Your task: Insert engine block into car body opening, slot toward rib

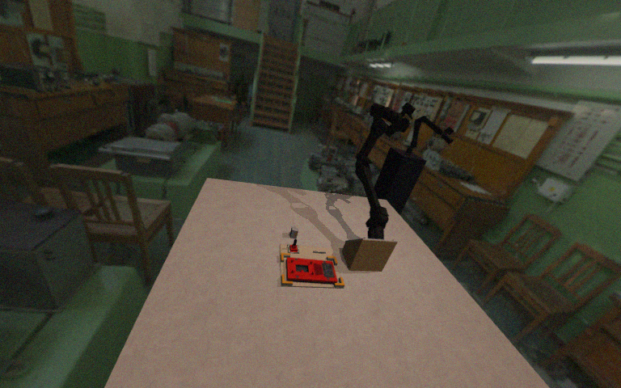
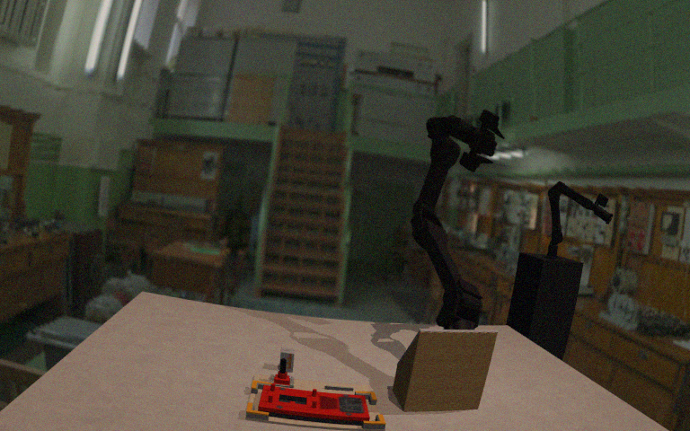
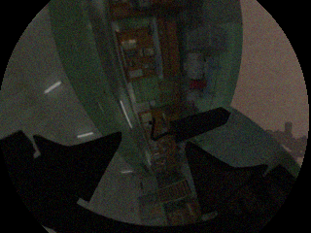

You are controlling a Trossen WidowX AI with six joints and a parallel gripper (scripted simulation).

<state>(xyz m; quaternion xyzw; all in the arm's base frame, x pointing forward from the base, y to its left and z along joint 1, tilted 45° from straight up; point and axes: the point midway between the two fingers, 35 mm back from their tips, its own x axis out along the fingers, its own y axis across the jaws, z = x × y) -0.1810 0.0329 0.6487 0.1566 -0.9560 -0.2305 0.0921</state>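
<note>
Right now the engine block is 57 cm below my gripper tip, 57 cm ahead of it and 29 cm to the left of it. From my gripper tip the other things lie so: dark post (58 cm ahead, 56 cm below, 39 cm to the left).
</note>
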